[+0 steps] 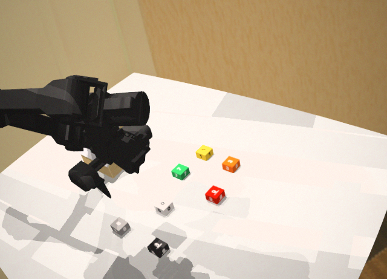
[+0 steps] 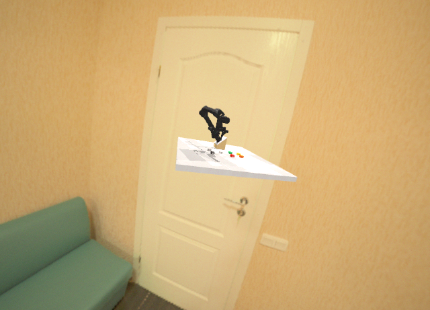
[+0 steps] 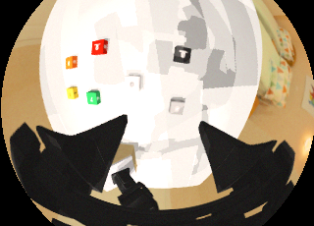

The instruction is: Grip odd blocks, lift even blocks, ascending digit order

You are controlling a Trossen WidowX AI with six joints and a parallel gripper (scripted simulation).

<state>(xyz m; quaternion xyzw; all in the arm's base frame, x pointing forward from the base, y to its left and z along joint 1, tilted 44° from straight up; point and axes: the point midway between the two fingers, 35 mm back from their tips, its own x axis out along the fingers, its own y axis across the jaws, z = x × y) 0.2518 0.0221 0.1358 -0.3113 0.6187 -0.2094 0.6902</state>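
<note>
Right now my gripper tip is 12 cm above the white block, 7 cm to the right of it and 1 cm short of it. The rest, counted from my gripper tip: green block 17 cm to the left, 12 cm below, 4 cm behind; black block 12 cm below, 9 cm ahead, 3 cm to the right; grey block 12 cm below, 4 cm to the right, 2 cm behind.
</note>
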